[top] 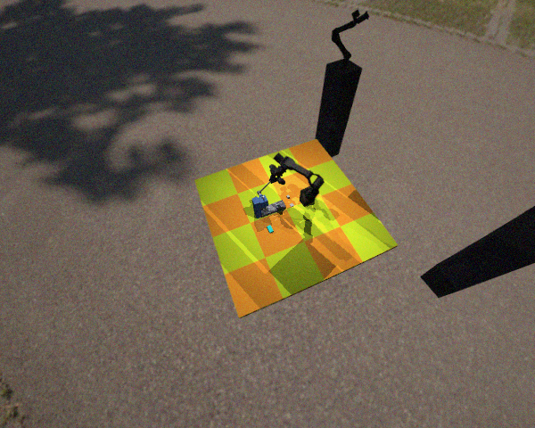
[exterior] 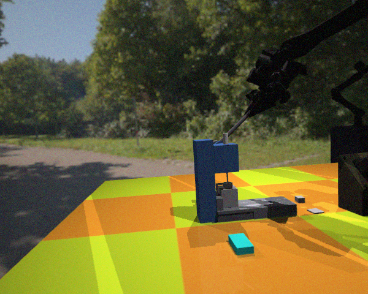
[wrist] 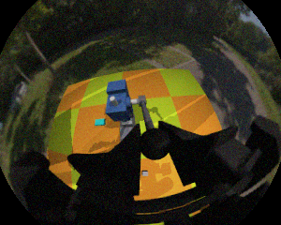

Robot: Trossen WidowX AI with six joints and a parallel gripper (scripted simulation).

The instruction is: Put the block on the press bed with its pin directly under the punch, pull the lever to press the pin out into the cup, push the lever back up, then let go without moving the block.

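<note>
Now: gripper tip 130 mm above the thin punch, 100 mm short of it and 60 mm to the right of it. Also, from my gripper tip: small grey cube (260 mm below, 150 mm behind, 30 mm to the left); lever (40 mm ahead, 30 mm below, 10 mm to the left); flat grey plate (270 mm below, 130 mm behind, 120 mm to the left).
</note>
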